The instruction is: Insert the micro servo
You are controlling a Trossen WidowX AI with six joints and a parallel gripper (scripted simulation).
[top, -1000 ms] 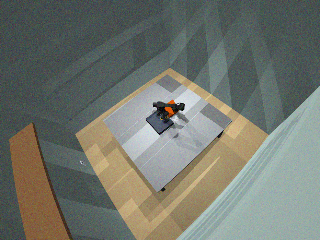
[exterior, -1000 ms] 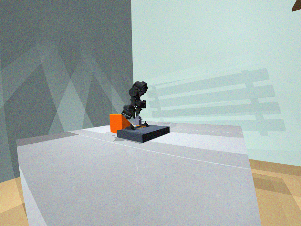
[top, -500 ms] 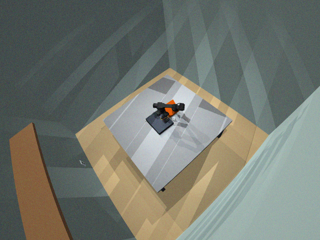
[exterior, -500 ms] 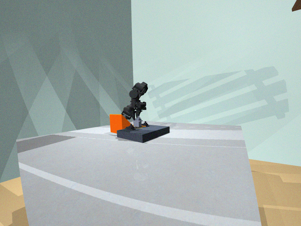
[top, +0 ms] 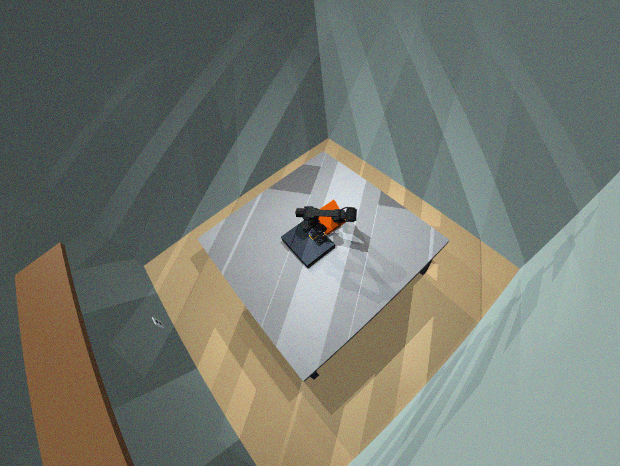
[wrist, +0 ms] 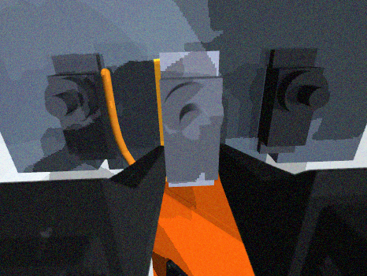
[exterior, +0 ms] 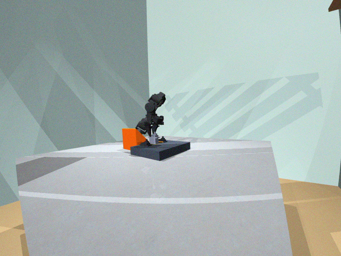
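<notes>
My gripper tip is now 12 cm short of the dark grey deck, 1 cm to the right of it and 7 cm above it.
</notes>
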